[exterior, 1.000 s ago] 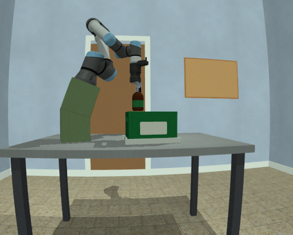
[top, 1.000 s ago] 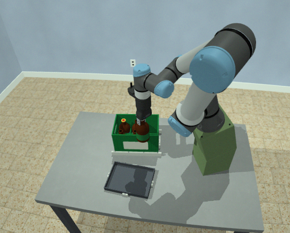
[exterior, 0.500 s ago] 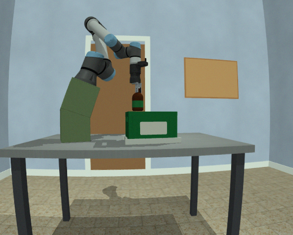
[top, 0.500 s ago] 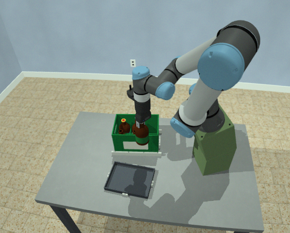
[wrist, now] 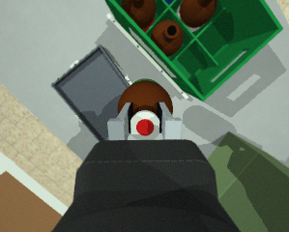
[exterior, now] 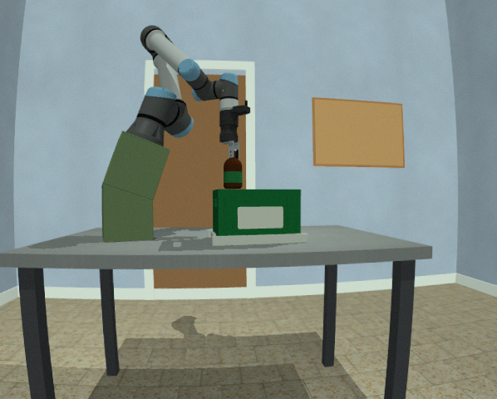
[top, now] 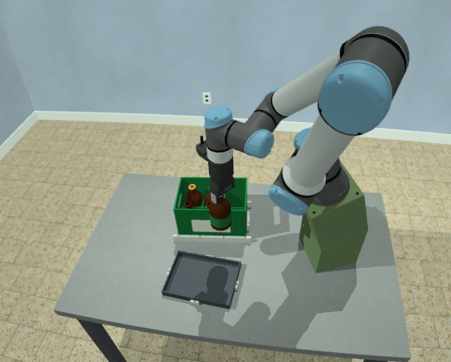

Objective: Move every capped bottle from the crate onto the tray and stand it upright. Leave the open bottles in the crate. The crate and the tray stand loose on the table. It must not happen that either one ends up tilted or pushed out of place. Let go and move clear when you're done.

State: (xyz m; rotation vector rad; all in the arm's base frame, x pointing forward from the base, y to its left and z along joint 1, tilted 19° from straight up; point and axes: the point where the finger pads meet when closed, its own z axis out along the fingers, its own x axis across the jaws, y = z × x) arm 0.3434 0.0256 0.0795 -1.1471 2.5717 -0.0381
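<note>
My hand is 6 cm short of the dark grey tray, 12 cm to the right of it and 31 cm above it. Round my hand: green crate 6 cm ahead, 16 cm to the right, 24 cm below.
</note>
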